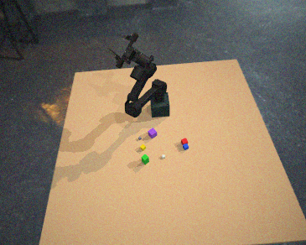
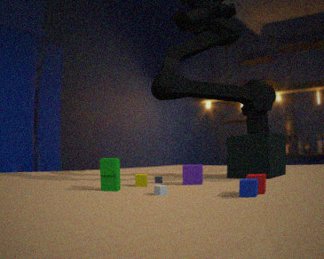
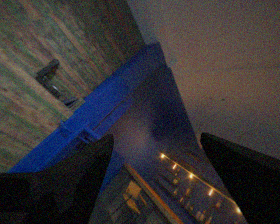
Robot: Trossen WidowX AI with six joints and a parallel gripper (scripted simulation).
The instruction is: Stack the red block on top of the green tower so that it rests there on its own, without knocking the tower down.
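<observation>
The red block is 53 cm below my gripper tip, 37 cm to the left of it and 26 cm ahead of it. Round my gripper tip: small grey block 54 cm below, 22 cm ahead, 10 cm to the left; purple block 53 cm below, 19 cm ahead, 17 cm to the left; yellow block 54 cm below, 29 cm ahead, 12 cm to the left.
</observation>
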